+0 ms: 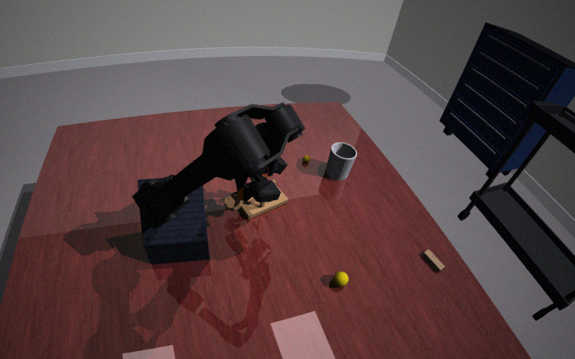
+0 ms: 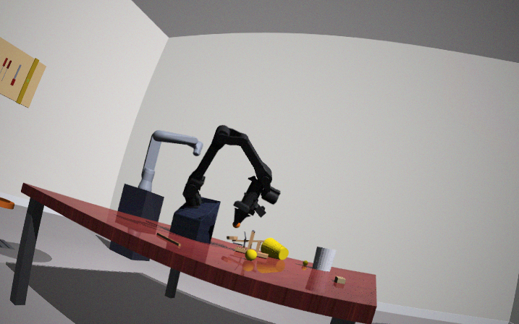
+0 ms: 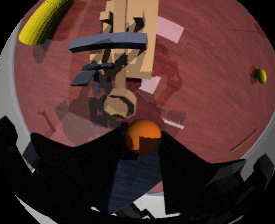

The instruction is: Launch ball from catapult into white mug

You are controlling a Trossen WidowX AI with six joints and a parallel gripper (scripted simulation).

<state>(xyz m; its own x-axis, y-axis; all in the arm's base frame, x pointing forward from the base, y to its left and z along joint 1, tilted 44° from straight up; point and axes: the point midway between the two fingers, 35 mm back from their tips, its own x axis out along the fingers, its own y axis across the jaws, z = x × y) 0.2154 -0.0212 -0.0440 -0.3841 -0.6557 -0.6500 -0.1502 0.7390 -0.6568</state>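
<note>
My gripper tip is now 6 cm to the right of the wooden catapult, 6 cm above it and 5 cm short of it. The rest, counted from my gripper tip: orange ball (1 cm above); then white mug (39 cm ahead, 12 cm to the left, 8 cm below); then small yellow ball (30 cm ahead, 20 cm to the left, 10 cm below).
</note>
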